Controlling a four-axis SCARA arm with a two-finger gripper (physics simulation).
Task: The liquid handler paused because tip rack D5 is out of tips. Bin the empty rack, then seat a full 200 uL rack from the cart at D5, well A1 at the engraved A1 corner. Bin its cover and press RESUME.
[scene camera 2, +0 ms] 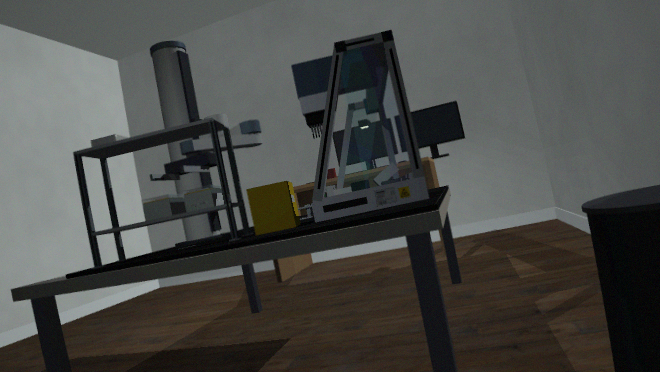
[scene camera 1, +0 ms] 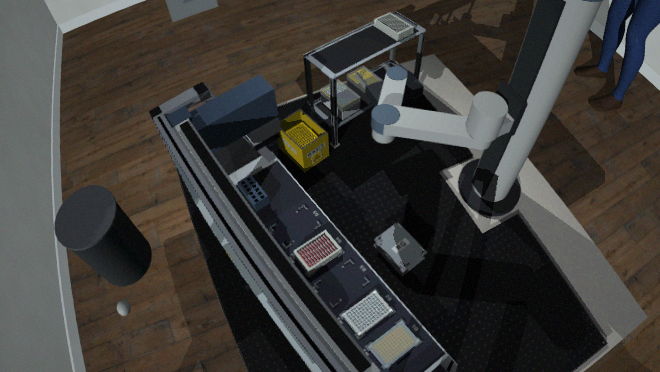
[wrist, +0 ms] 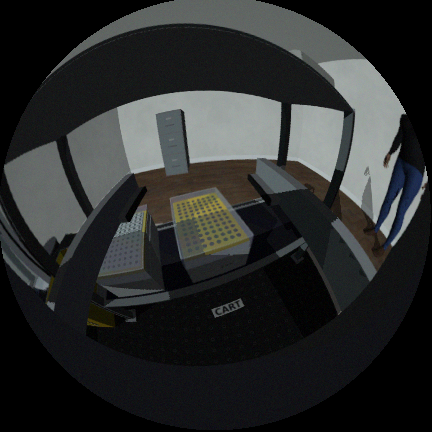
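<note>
My gripper is open and empty, above and in front of the cart's lower shelf. In the wrist view its fingers stand either side of a yellow-topped tip rack under a clear cover. The left finger partly hides a grey-white covered rack beside it. The cart has a top board over both. The yellow waste bin holds a yellow empty rack. Deck site D5 bears no rack. RESUME is not discernible.
A pale rack stands on the cart top. A red-filled rack is at D4, plates at D2 and D1. A grey RG box lies beside the deck. The cart's posts flank its lower shelf.
</note>
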